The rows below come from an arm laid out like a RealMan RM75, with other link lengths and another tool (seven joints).
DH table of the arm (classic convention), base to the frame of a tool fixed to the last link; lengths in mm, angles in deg. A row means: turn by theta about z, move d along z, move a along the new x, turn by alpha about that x. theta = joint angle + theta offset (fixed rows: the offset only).
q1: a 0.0  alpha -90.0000  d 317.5  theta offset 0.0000
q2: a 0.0  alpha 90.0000  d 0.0  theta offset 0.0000
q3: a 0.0  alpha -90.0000  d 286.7  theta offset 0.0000
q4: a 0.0  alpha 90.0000  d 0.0  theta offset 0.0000
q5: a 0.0  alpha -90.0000  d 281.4  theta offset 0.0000
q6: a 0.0  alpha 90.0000  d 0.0  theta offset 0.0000
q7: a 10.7  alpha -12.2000  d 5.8  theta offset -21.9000
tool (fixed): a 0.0  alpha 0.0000  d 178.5  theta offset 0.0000
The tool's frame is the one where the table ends.
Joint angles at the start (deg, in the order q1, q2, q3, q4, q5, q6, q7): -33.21, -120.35, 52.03, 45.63, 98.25, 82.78, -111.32
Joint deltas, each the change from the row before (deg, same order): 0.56, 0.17, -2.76, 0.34, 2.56, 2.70, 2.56; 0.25, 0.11, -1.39, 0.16, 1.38, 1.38, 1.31; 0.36, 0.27, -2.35, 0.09, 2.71, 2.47, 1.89; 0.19, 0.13, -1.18, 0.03, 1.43, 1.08, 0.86; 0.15, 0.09, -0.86, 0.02, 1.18, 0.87, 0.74; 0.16, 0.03, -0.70, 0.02, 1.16, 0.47, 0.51; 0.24, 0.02, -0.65, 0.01, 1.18, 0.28, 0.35; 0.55, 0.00, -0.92, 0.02, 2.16, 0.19, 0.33; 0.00, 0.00, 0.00, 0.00, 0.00, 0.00, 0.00; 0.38, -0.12, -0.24, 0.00, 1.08, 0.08, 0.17
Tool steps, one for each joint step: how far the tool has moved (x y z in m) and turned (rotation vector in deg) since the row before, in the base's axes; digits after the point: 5 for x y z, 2 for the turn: -0.01093, -0.00827, 0.00657, 0.66, 1.47, -1.83; -0.00559, -0.00436, 0.00316, 0.26, 0.82, -0.94; -0.01039, -0.00798, 0.00447, -0.13, 1.52, -1.28; -0.00563, -0.00377, 0.00202, -0.08, 0.80, -0.42; -0.00436, -0.00330, 0.00109, -0.15, 0.70, -0.41; -0.00437, -0.00240, 0.00017, -0.12, 0.74, -0.05; -0.00513, -0.00224, -0.00012, -0.12, 0.77, 0.26; -0.01000, -0.00400, -0.00134, -0.37, 1.50, 0.89; 0.00000, 0.00000, 0.00000, 0.00, 0.00, 0.00; -0.00499, -0.00302, -0.00234, -0.42, 0.74, 0.46
